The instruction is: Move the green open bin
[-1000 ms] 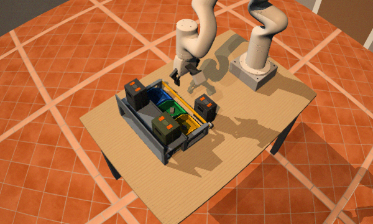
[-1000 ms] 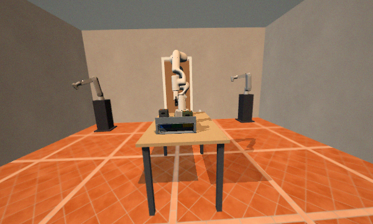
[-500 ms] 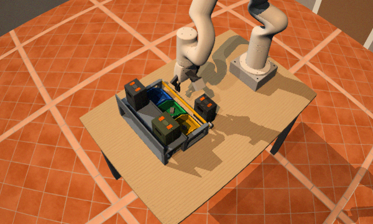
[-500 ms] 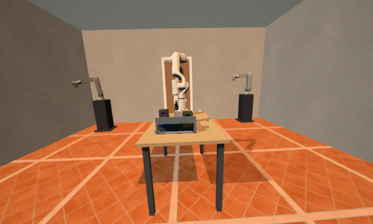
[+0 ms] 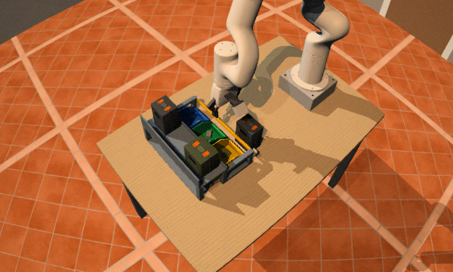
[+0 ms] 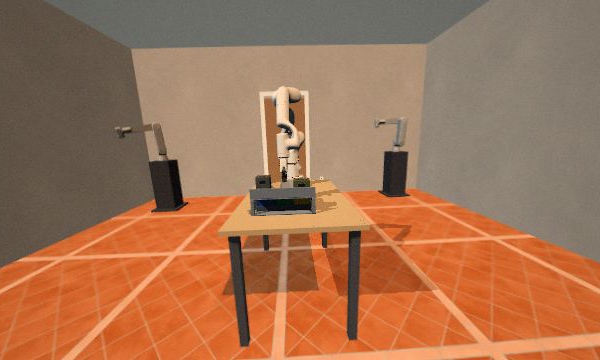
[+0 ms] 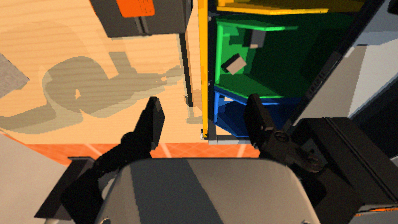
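Now: the thin yellow rod 100 mm below my hand. The rest, counted from my hand: green bin (100 mm ahead, 10 mm to the right, 120 mm below); yellow bin (110 mm ahead, 110 mm to the left, 120 mm below); dark box (40 mm behind, 110 mm to the left, 90 mm below).
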